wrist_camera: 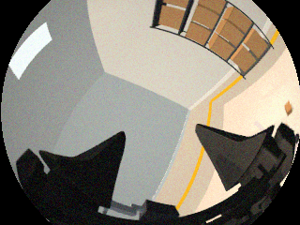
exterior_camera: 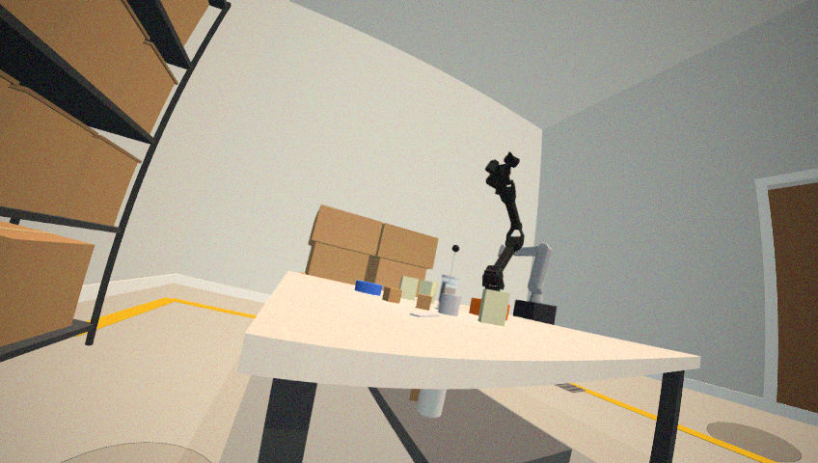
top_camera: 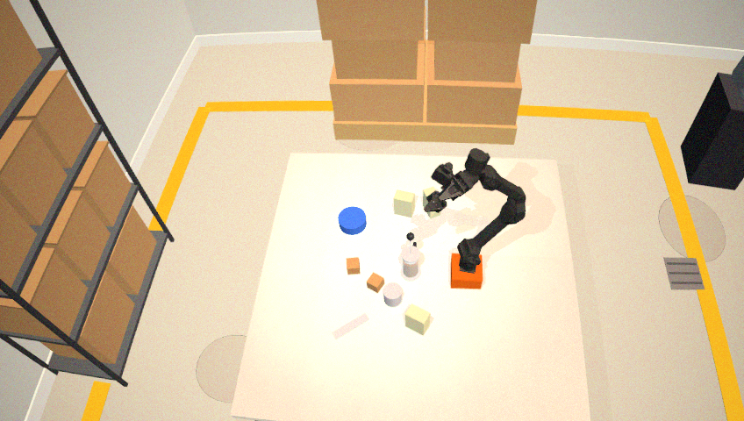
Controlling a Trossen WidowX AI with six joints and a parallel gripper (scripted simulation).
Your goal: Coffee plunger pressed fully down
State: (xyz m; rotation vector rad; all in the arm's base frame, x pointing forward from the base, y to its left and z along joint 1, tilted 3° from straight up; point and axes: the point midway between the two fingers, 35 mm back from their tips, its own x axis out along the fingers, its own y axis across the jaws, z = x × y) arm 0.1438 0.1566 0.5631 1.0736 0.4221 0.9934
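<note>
Right now my gripper tip is 520 mm above the coffee press, 160 mm to the left of it and 90 mm short of it. From my gripper tip the other things lie so: flat strip: 650 mm below, 270 mm ahead, 140 mm to the left; grey cylinder: 610 mm below, 140 mm ahead, 10 mm to the right; blue disc: 630 mm below, 380 mm ahead, 340 mm to the right.
</note>
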